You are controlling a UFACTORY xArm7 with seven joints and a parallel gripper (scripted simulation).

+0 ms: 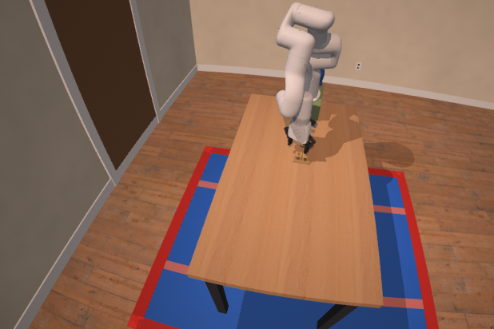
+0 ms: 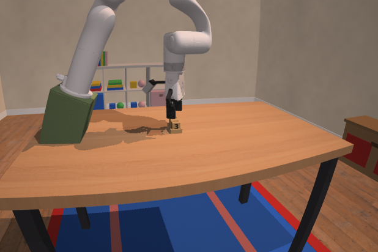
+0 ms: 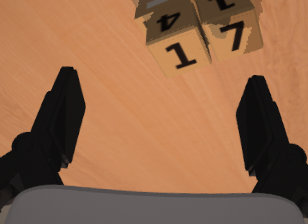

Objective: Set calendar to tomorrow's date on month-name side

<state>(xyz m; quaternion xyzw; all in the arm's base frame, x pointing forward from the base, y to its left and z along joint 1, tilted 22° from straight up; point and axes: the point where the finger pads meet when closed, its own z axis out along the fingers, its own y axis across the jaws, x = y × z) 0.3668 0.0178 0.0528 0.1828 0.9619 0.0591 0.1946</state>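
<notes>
Right now the wooden digit cube is 1 cm ahead of my hand, 1 cm to the left of it and 6 cm below it. Also, from my hand: low tray (3 cm to the left, 7 cm below); then wooden cube (4 cm to the left, 6 cm below).
</notes>
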